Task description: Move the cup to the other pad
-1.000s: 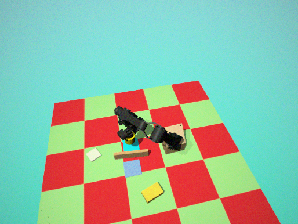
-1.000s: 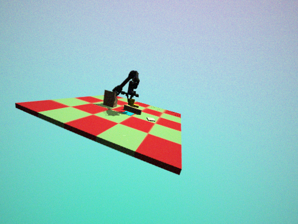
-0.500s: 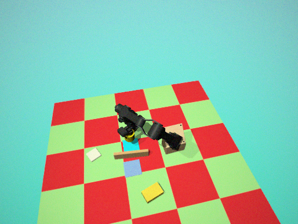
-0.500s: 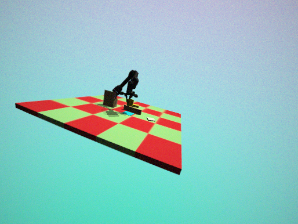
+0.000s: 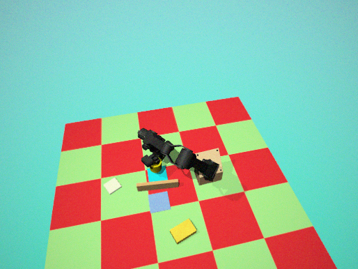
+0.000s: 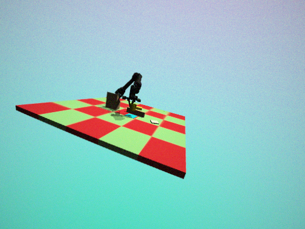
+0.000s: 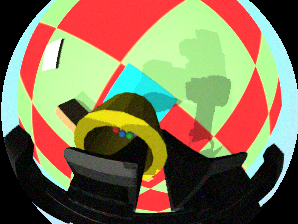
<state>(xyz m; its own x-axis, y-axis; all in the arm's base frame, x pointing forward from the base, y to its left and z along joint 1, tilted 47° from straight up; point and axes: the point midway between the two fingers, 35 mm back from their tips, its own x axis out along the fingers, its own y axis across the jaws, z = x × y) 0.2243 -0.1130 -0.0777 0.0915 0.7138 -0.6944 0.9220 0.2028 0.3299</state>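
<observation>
The cyan pad lies 100 mm below my gripper tip, 20 mm ahead of it and 10 mm to the left of it. The rest, counted from my gripper tip: yellow cup 20 mm ahead, 10 mm to the left; light blue pad 180 mm to the left, 100 mm below, 60 mm ahead; wooden bar 100 mm to the left, 80 mm below, 40 mm ahead.
</observation>
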